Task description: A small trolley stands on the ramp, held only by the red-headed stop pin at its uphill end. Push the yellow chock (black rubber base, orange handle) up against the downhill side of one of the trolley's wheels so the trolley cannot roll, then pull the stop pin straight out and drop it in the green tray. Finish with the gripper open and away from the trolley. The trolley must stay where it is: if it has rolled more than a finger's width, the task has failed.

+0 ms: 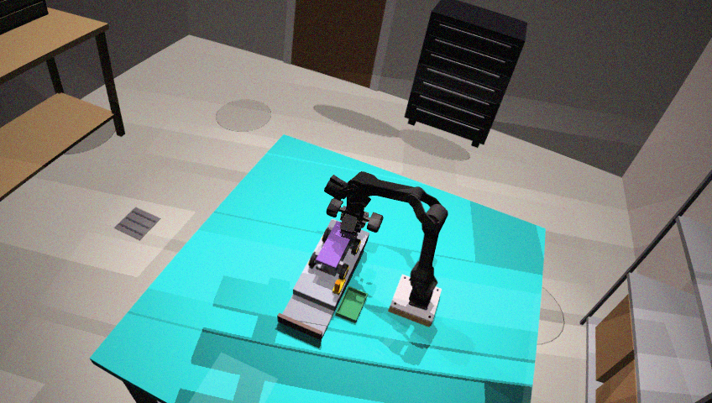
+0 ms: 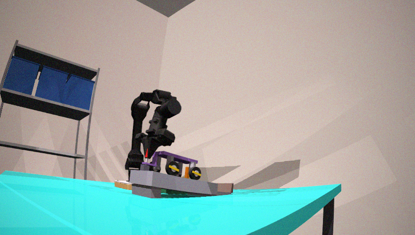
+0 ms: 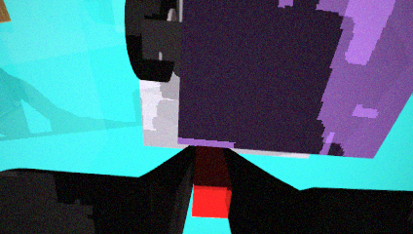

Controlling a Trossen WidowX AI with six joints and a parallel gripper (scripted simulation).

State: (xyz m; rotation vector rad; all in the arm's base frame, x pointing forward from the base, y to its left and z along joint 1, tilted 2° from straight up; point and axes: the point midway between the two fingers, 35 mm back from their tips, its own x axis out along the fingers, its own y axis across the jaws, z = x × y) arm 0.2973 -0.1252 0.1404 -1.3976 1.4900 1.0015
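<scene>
Now: the yellow chock 2 cm behind my gripper tip, 22 cm to the left of it and 5 cm below it. The rest, counted from my gripper tip: green tray 8 cm behind, 23 cm to the left, 15 cm below; then red-headed stop pin right at my gripper tip; then purple trolley 3 cm ahead, 11 cm to the left, 2 cm below.
</scene>
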